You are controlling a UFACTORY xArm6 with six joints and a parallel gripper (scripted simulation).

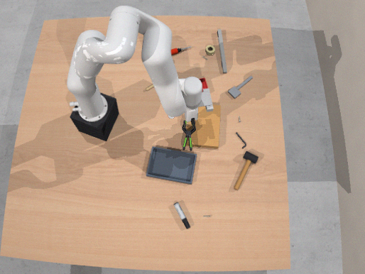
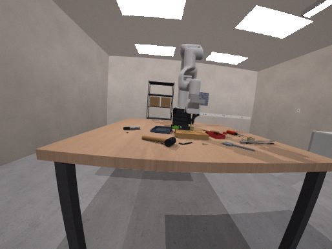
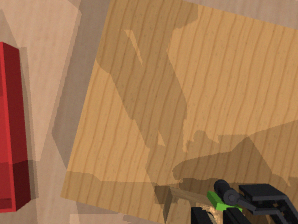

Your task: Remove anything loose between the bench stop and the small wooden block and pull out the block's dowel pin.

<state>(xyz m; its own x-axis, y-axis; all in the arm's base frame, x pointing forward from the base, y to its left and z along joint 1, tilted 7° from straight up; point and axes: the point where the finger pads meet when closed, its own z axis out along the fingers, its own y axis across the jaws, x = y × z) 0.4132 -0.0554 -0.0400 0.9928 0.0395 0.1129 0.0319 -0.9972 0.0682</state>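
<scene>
My gripper is now 2 cm above the dowel pin. Round my hand: small wooden block 5 cm below; red tray 4 cm ahead, 17 cm to the left, 9 cm below; dark grey tray 11 cm behind, 18 cm to the right, 9 cm below.
</scene>
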